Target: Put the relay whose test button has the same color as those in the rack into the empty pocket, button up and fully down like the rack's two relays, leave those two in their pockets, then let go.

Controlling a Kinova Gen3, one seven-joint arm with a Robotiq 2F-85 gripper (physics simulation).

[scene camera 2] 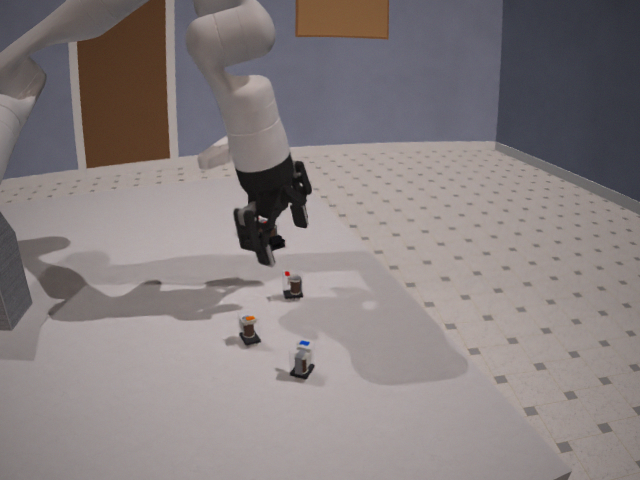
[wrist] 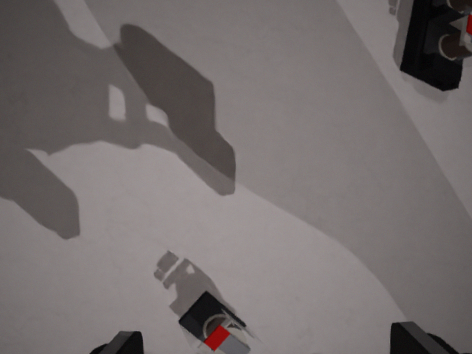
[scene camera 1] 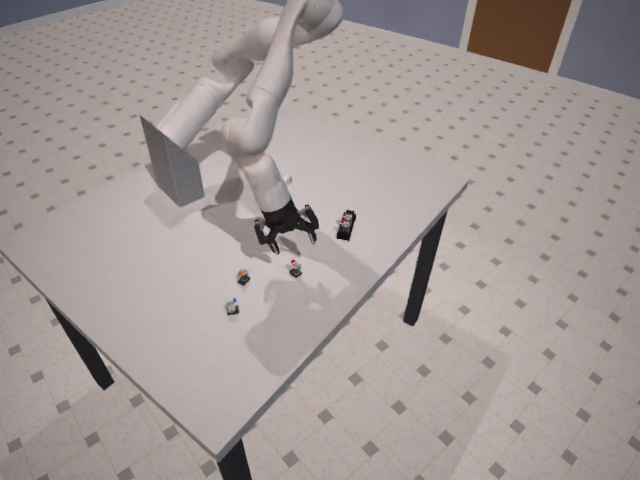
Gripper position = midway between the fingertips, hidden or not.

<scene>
In view: my gripper (scene camera 2: 286, 244).
My gripper shows as well in scene camera 1 (scene camera 1: 295, 247).
</scene>
